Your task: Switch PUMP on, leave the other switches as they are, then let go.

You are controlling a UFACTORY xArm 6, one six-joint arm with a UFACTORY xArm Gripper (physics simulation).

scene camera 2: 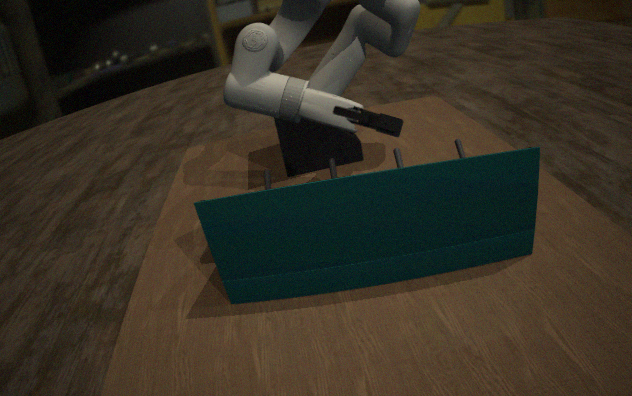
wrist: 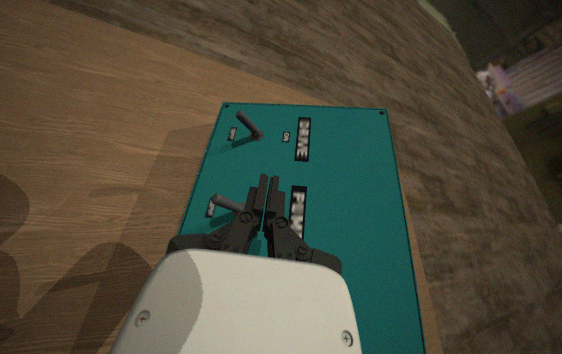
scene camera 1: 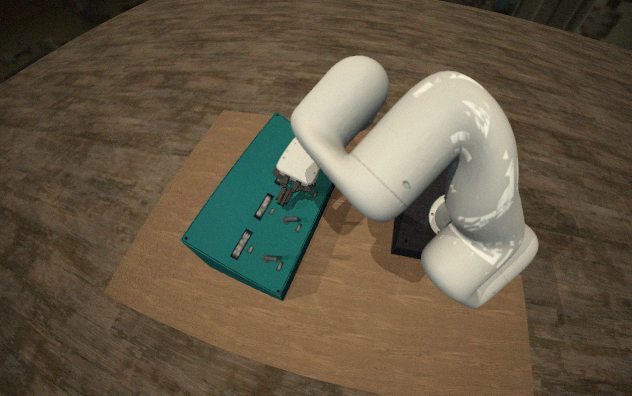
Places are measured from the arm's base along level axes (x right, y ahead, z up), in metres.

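Where they show: gripper, between the fingertips: (scene camera 2: 400,128) (wrist: 267,186) (scene camera 1: 279,205).
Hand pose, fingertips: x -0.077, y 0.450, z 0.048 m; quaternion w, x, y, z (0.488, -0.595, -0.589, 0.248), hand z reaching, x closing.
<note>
Things, the pixels of their top centre, and the offset from my fingertips. "*": a spot on its surface instead. Level surfaces: height alone.
- PUMP lever, centre of its top: (wrist: 231,201) (scene camera 2: 397,150) (scene camera 1: 291,215) dx +0.003, dy -0.023, dz -0.049 m
- PUMP nameplate, a spot on its surface: (wrist: 298,210) (scene camera 1: 262,208) * dx +0.012, dy +0.059, dz -0.051 m
- DRIVE lever, centre of its top: (wrist: 252,116) (scene camera 2: 459,141) (scene camera 1: 270,256) dx -0.115, dy +0.000, dz -0.049 m
- wooden board, height of its surface: dz -0.181 m
The teal switch panel (scene camera 1: 227,210) (scene camera 2: 370,235) (wrist: 350,160) carries grey levers. The PUMP lever (scene camera 1: 291,219) (scene camera 2: 398,158) (wrist: 226,201) leans toward its OFF label (scene camera 1: 298,227) (wrist: 210,207); its base is partly hidden by a finger in the wrist view. The PUMP nameplate (scene camera 1: 264,206) (wrist: 298,210) is partly covered there, and its ON label (scene camera 1: 272,211) is hidden there. The DRIVE lever (scene camera 1: 270,258) (scene camera 2: 459,149) (wrist: 249,124) leans toward OFF. My gripper (scene camera 1: 282,202) (scene camera 2: 397,126) (wrist: 267,186) is shut and empty, over the panel on the ON side of the PUMP lever. I cannot tell whether it touches.
Two further levers (scene camera 2: 333,169) (scene camera 2: 267,180) stand along the panel; scene camera 1 has them behind the gripper and arm. The dark robot base (scene camera 1: 410,235) (scene camera 2: 320,147) stands behind the panel's lever side. The panel rests on a wooden board (scene camera 1: 350,320) (scene camera 2: 350,345) (wrist: 100,100).
</note>
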